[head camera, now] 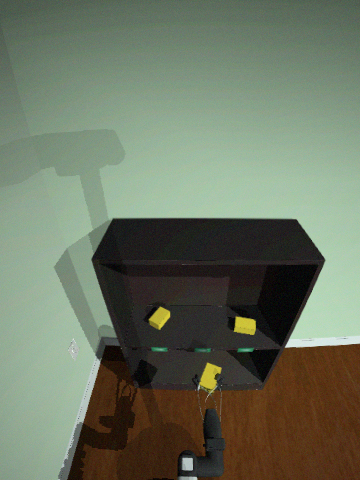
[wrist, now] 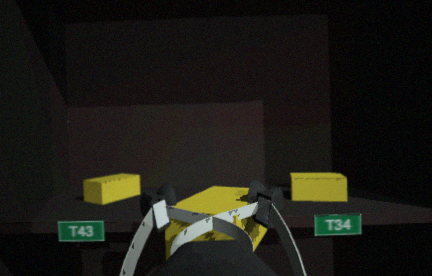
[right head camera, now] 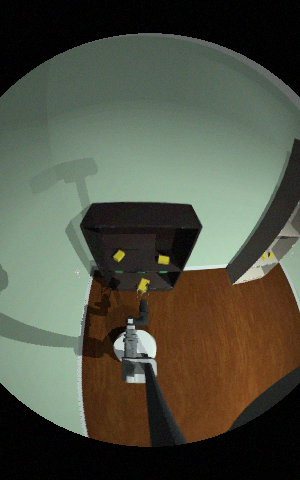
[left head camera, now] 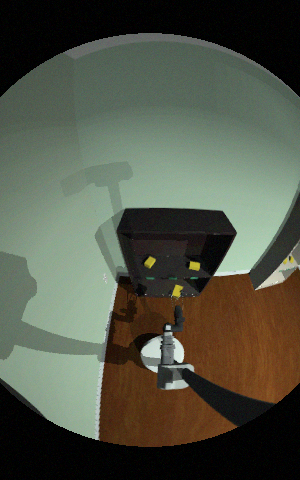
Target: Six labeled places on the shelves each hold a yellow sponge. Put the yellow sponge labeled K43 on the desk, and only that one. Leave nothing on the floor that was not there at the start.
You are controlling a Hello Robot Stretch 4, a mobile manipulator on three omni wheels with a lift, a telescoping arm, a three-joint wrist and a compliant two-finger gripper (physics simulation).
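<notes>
My gripper (head camera: 207,381) (left head camera: 177,296) (right head camera: 143,291) (wrist: 211,196) is shut on a yellow sponge (head camera: 210,372) (left head camera: 177,289) (right head camera: 144,284) (wrist: 215,196), held in front of the dark shelf unit (head camera: 205,240) (left head camera: 172,220) (right head camera: 140,215). Another yellow sponge (head camera: 160,318) (wrist: 111,189) lies on the left of its middle board, above the label T43 (wrist: 81,231). A third yellow sponge (head camera: 245,325) (wrist: 319,187) lies on the right, above the label T34 (wrist: 338,224). The middle green label (head camera: 202,350) is unreadable in the head view and hidden in the wrist view. No label K43 can be read. I cannot make out the desk.
The dark unit stands against the green wall (head camera: 200,150), near a corner at its left. A pale-sided second shelf unit with small yellow sponges (right head camera: 263,256) stands at the right. A large dark shape (right head camera: 270,407) shows at the lower right of the right head view. The floor (head camera: 320,410) is brown wood.
</notes>
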